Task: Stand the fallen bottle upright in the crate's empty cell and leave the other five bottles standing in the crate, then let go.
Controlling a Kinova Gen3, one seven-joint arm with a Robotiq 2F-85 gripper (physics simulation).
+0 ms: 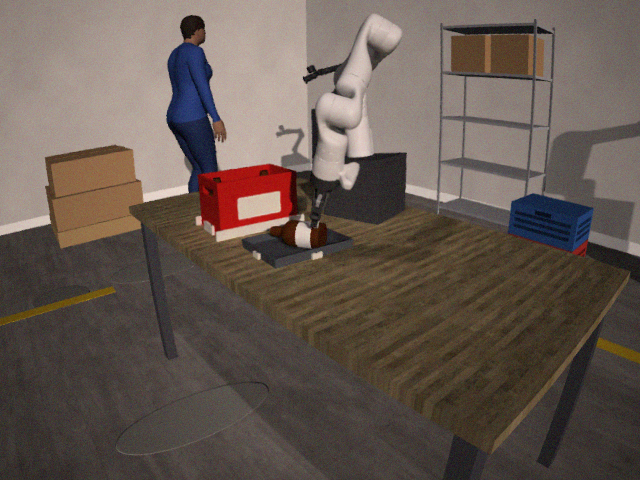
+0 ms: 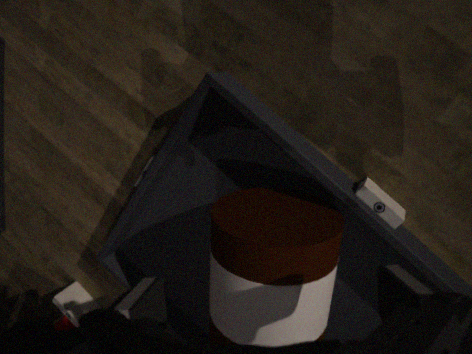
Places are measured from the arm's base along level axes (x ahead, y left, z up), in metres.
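Pixels of known places: gripper, fingertip midpoint: [image 1: 318, 215] [image 2: 270, 295]; arm's base, origin of the base link: [image 1: 359, 155].
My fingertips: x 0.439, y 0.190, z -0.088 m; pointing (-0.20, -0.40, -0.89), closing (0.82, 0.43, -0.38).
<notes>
Ahead of a thing's pixels: the offset from my fingertips to its top centre.
A brown bottle @[dy -0.076, dx +0.007, dz -0.028 m] [image 1: 300, 233] [image 2: 273, 246] with a white label lies on its side in a shallow dark grey tray @[dy -0.077, dx +0.005, dz -0.082 m] [image 1: 280, 252] [image 2: 284, 137] on the wooden table. The red crate @[dy -0.358, dx -0.049, dz +0.068 m] [image 1: 244, 197] stands just behind and to the left of the tray; dark bottle tops show at its rim. My gripper [image 1: 314, 220] is open and hangs straight down over the bottle's body, close above it.
The arm's dark pedestal [image 1: 370, 188] stands behind the tray. A person in blue [image 1: 194, 102] stands by the far wall behind the crate. A metal shelf unit [image 1: 440, 119] and a blue crate [image 1: 534, 220] are at the right. Cardboard boxes [image 1: 106, 190] are stacked at the left.
</notes>
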